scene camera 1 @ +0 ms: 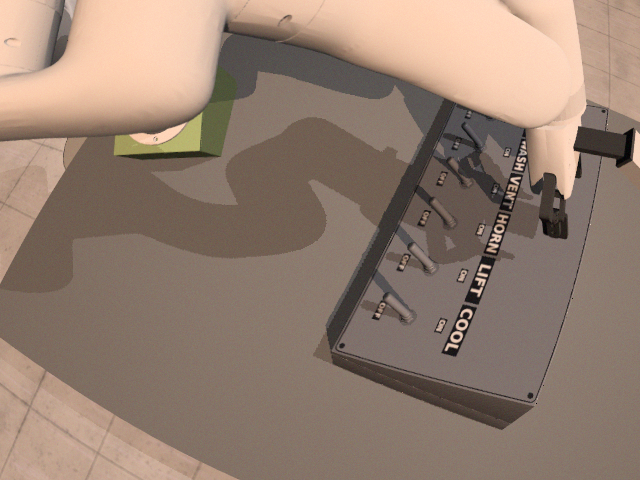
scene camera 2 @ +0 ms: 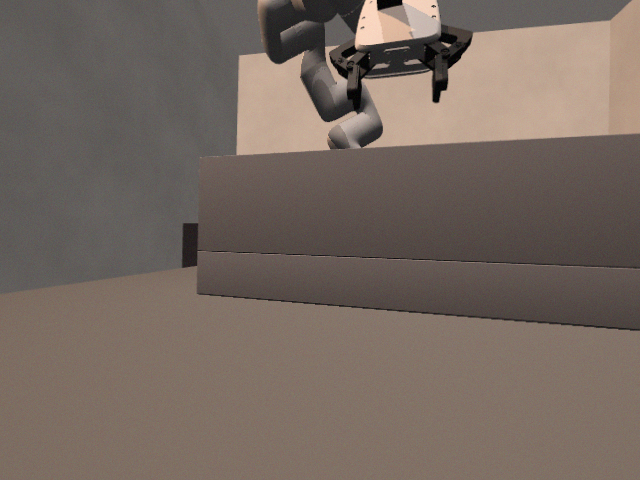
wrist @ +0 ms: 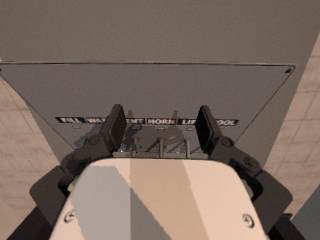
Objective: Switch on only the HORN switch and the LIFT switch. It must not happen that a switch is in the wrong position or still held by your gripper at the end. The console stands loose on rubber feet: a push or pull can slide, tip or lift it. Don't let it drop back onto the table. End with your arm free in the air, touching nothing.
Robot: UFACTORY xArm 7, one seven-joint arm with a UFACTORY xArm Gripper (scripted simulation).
Path:
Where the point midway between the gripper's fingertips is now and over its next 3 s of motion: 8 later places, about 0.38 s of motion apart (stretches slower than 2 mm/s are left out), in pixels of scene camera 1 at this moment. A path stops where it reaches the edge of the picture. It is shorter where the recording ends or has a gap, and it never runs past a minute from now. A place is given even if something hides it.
My gripper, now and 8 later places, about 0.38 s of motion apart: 563,203; 561,215; 555,238; 551,251; 550,254; 547,265; 538,292; 532,309; 532,312

